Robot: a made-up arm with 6 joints. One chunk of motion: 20 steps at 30 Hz.
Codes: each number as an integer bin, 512 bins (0 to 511) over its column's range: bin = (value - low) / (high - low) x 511, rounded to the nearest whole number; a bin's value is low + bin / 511 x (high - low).
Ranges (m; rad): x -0.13..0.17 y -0.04..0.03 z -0.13..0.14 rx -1..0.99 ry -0.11..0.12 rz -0.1..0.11
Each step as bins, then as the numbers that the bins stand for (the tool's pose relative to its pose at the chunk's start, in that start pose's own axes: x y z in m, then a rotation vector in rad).
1 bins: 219 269 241 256 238 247
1 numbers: -0.0014 -0.0032 -0.0027 -0.0031 -0.0029 0.0015
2 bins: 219 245 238 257 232 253
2 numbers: -0.0014 -0.0064 -0.0042 0.0008 -0.0056 0.0040
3 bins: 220 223 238 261 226 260
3 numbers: -0.0008 -0.0095 -0.0042 0.0164 -0.0083 0.0068
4 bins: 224 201 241 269 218 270
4 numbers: 0.0015 -0.0125 -0.0027 0.0476 -0.0119 0.0110
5 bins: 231 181 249 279 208 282
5 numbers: 0.0056 -0.0152 0.0016 0.0865 -0.0164 0.0159
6 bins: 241 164 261 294 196 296
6 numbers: 0.0115 -0.0175 0.0079 0.1449 -0.0218 0.0216
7 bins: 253 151 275 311 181 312
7 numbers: 0.0185 -0.0193 0.0153 0.2111 -0.0285 0.0282
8 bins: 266 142 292 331 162 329
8 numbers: 0.0262 -0.0205 0.0243 0.2890 -0.0371 0.0352
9 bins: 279 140 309 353 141 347
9 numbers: 0.0338 -0.0208 0.0333 0.3747 -0.0465 0.0426
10 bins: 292 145 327 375 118 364
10 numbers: 0.0414 -0.0201 0.0428 0.4604 -0.0569 0.0496
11 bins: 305 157 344 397 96 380
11 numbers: 0.0491 -0.0185 0.0518 0.5460 -0.0668 0.0562
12 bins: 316 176 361 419 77 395
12 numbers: 0.0555 -0.0159 0.0607 0.6317 -0.0753 0.0623
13 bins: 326 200 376 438 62 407
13 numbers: 0.0614 -0.0126 0.0687 0.7057 -0.0821 0.0673
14 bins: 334 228 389 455 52 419
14 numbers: 0.0661 -0.0088 0.0755 0.7719 -0.0866 0.0722
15 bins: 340 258 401 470 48 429
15 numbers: 0.0696 -0.0047 0.0819 0.8303 -0.0884 0.0763
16 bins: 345 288 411 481 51 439
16 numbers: 0.0725 -0.0005 0.0872 0.8732 -0.0870 0.0804
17 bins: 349 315 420 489 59 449
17 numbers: 0.0749 0.0032 0.0919 0.9043 -0.0834 0.0845
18 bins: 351 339 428 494 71 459
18 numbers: 0.0761 0.0064 0.0961 0.9238 -0.0780 0.0886
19 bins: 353 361 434 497 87 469
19 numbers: 0.0772 0.0095 0.0993 0.9355 -0.0708 0.0927
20 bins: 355 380 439 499 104 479
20 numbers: 0.0784 0.0121 0.1020 0.9433 -0.0632 0.0968
